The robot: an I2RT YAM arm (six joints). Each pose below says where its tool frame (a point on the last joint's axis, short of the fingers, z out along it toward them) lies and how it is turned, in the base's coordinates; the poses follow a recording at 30 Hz.
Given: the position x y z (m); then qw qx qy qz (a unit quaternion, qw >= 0).
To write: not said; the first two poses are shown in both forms.
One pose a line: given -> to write
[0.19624, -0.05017, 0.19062, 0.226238, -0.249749, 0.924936, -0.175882] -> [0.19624, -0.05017, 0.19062, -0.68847, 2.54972, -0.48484]
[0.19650, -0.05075, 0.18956, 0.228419, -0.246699, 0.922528, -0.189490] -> [0.19650, -0.05075, 0.18956, -0.67928, 2.54016, -0.52176]
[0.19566, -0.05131, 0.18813, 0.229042, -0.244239, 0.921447, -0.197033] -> [0.19566, -0.05131, 0.18813, -0.67229, 2.53636, -0.54235]
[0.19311, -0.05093, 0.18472, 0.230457, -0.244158, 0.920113, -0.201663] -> [0.19311, -0.05093, 0.18472, -0.67157, 2.53080, -0.55468]
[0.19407, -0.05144, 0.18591, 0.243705, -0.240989, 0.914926, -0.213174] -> [0.19407, -0.05144, 0.18591, -0.65828, 2.49920, -0.58230]
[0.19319, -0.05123, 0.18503, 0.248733, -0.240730, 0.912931, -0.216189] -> [0.19319, -0.05123, 0.18503, -0.65586, 2.48726, -0.58900]
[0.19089, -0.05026, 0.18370, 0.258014, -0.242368, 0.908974, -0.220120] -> [0.19089, -0.05026, 0.18370, -0.65717, 2.46465, -0.59685]
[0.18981, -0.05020, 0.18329, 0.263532, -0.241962, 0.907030, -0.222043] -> [0.18981, -0.05020, 0.18329, -0.65422, 2.45243, -0.60036]
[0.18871, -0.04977, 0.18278, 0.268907, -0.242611, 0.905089, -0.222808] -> [0.18871, -0.04977, 0.18278, -0.65417, 2.44048, -0.60078]
